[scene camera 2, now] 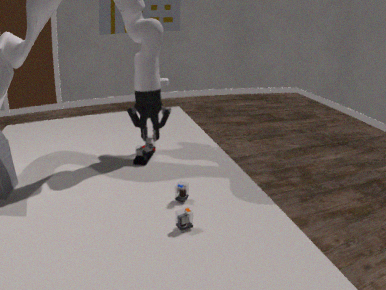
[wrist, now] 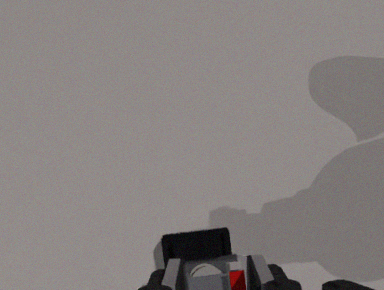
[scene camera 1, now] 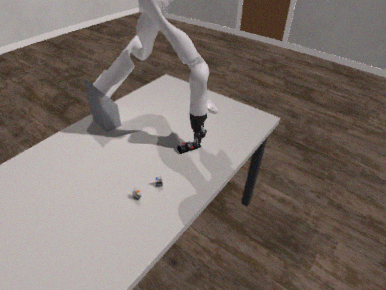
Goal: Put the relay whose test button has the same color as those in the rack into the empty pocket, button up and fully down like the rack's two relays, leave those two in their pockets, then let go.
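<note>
The black rack lies on the table under the hand, with small clear-cased relays with red buttons on it; they are too small and blurred to separate cleanly in the scene views. My gripper points down over the rack's far end, shut on a relay whose red button faces up in the wrist view. The held relay is at the rack, close above or in a pocket; its base is hidden, so its depth cannot be told.
A relay with a blue button and a relay with an orange button stand apart on the white table, nearer the cameras than the rack. The table's long edge runs to the right of the rack.
</note>
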